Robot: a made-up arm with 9 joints. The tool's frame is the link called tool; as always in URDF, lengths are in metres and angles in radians. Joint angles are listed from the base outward. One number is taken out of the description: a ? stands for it. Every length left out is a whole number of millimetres.
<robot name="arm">
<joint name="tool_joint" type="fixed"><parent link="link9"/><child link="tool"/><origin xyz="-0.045 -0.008 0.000" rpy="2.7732 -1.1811 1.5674"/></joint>
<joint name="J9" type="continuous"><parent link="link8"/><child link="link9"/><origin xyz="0.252 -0.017 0.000" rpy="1.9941 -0.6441 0.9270"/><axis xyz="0 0 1"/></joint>
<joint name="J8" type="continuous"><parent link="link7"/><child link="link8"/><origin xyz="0.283 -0.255 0.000" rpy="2.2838 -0.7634 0.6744"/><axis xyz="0 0 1"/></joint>
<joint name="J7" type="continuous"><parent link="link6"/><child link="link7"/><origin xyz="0.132 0.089 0.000" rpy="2.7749 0.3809 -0.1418"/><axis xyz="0 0 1"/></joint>
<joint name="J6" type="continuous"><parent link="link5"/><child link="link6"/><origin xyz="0.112 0.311 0.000" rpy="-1.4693 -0.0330 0.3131"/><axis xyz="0 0 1"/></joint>
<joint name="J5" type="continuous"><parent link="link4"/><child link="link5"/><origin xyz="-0.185 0.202 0.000" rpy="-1.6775 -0.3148 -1.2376"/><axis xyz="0 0 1"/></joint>
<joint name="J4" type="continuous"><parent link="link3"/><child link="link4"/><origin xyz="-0.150 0.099 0.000" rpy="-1.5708 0.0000 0.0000"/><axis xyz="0 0 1"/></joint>
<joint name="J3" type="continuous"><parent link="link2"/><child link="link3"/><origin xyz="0.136 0.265 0.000" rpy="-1.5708 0.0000 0.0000"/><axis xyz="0 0 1"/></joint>
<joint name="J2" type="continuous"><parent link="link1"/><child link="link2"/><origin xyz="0.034 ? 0.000" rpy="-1.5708 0.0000 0.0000"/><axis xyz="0 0 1"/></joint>
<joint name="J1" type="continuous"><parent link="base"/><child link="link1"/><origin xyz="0.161 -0.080 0.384" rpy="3.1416 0.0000 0.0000"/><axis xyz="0 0 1"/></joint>
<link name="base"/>
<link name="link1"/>
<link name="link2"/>
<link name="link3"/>
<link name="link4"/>
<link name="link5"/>
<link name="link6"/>
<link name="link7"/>
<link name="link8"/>
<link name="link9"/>
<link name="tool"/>
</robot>
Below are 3 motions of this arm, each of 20 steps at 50 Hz.
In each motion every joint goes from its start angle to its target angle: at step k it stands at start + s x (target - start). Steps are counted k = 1, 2, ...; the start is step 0. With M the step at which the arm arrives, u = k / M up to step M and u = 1 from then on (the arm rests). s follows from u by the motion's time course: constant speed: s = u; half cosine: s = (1 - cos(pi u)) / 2; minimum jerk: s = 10 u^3 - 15 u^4 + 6 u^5.
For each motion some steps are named. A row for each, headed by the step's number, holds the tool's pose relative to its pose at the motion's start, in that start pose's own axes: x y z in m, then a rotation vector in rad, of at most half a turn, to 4 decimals.
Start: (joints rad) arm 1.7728 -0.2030 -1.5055 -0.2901 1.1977 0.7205 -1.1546 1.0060 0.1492
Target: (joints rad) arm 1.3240 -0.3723 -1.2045 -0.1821 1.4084 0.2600 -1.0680 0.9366 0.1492
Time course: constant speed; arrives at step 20
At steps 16, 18, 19, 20:
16: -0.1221 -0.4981 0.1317 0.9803 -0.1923 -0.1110
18: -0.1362 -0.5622 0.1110 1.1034 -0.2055 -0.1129
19: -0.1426 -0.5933 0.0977 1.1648 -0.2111 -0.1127
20: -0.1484 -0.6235 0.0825 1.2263 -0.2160 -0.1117

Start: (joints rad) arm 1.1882 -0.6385 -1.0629 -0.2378 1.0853 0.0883 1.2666 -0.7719 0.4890
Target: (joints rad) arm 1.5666 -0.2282 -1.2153 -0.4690 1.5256 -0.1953 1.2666 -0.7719 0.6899
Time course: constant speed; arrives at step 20
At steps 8, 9, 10, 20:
8: 0.1660 -0.0082 -0.0064 0.1342 0.3738 0.0059
9: 0.1841 -0.0075 -0.0111 0.1489 0.4190 0.0106
10: 0.2013 -0.0062 -0.0164 0.1631 0.4639 0.0162
20: 0.3249 0.0360 -0.0864 0.2783 0.8830 0.1275

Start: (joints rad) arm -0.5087 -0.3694 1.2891 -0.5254 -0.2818 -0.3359 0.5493 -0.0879 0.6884
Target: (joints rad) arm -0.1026 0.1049 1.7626 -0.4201 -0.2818 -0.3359 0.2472 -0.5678 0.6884
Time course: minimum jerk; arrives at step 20
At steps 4, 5, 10, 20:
4: -0.0184 -0.0055 -0.0122 -0.0119 -0.0423 0.0113
5: -0.0325 -0.0096 -0.0221 -0.0214 -0.0755 0.0199
10: -0.1405 -0.0314 -0.1184 -0.1114 -0.3548 0.0808
20: -0.2395 -0.0194 -0.2533 -0.2447 -0.6653 0.1268

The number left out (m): 0.232
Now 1 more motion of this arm.
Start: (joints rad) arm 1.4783 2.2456 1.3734 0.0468 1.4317 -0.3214 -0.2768 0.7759 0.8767
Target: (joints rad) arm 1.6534 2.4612 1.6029 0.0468 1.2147 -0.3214 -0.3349 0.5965 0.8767
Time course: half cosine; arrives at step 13
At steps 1, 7, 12, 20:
1: 0.0052 0.0032 0.0003 -0.0022 0.0027 -0.0078
7: 0.2081 0.0963 -0.0032 -0.0905 0.1089 -0.2944
12: 0.3705 0.1318 -0.0243 -0.1680 0.2000 -0.5079
20: 0.3760 0.1325 -0.0253 -0.1708 0.2033 -0.5150

